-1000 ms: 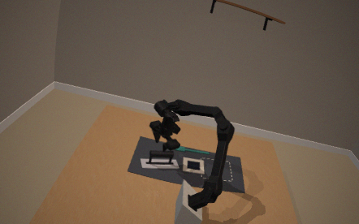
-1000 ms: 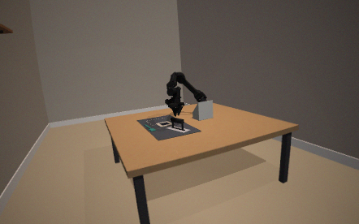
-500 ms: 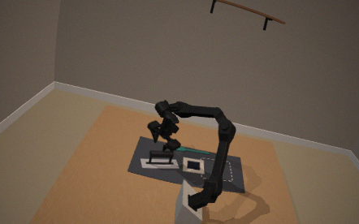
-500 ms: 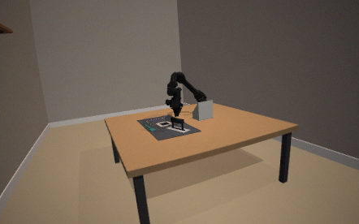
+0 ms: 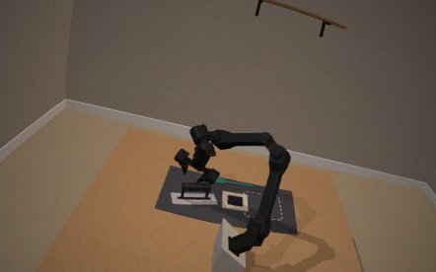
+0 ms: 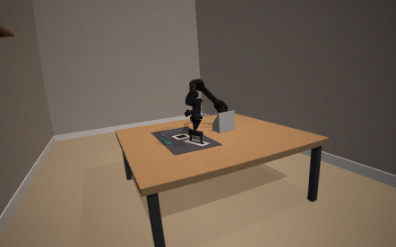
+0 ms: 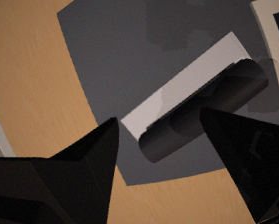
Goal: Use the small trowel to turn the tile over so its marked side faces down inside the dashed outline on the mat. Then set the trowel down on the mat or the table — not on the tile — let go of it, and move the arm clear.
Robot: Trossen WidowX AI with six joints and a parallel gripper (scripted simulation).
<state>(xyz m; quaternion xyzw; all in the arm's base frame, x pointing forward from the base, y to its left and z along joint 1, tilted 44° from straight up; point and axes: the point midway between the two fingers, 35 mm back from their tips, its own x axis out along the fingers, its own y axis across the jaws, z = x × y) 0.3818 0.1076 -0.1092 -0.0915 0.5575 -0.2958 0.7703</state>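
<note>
Right now the tile is 210 mm to the right of my gripper tip and 100 mm below it. The rest, counted from my gripper tip: teal flat tool 190 mm to the right, 150 mm ahead, 100 mm below.
</note>
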